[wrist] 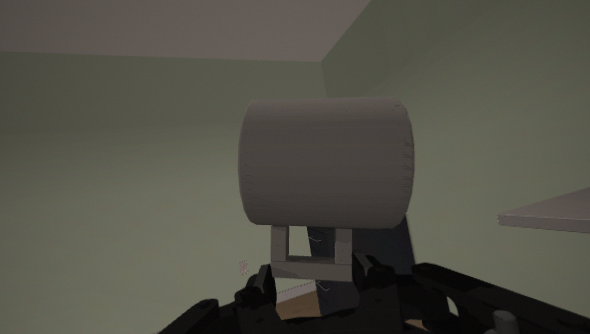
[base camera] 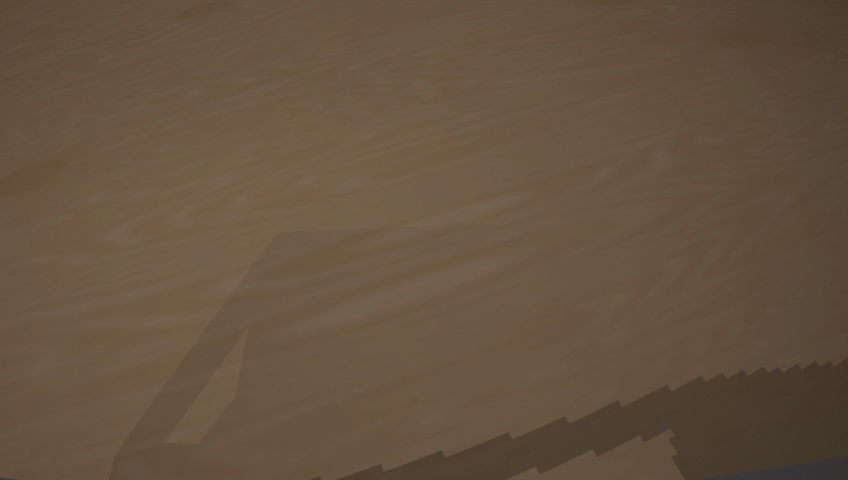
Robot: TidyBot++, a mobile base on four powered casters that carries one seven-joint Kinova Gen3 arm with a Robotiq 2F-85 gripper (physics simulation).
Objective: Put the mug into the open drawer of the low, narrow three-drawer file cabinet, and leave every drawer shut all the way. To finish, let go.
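Frame: origin at the arm's base, x ahead, y left, z up, level; metres.
Where they show: gripper, fingertip midpoint: [wrist: 312,272].
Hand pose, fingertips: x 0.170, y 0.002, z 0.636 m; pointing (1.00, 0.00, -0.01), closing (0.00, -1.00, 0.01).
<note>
After its pixels a point has its place.
The light grey mug [wrist: 327,162] @[x 0.124, y -0.014, z 0.702 m] lies sideways in front of the wrist camera, its squared handle pointing down in the picture. My gripper [wrist: 312,272] @[x 0.170, y 0.001, z 0.636 m] is shut on the mug's handle, with one dark finger on each side of it. A dark cabinet [wrist: 387,247] @[x 1.811, y -0.575, z 0.132 m] stands behind the mug and is partly hidden by the mug and the gripper. Two small drawer pulls show on its narrow front. Whether this cabinet has an open drawer cannot be told. Mug, gripper and cabinet do not show in the base camera.
Wooden floor [base camera: 416,148] @[x 0.511, y 0.010, z -0.396 m] [wrist: 300,306] @[x 2.268, y 0.145, z -0.397 m] fills most of the base view, with shadows across its lower part. Green walls [wrist: 125,190] @[x 2.026, y 1.415, z 0.866 m] meet in a corner behind the mug. A pale flat panel [wrist: 555,217] juts in at the right. A wall outlet [wrist: 243,267] @[x 2.315, y 0.615, z 0.006 m] is at lower left.
</note>
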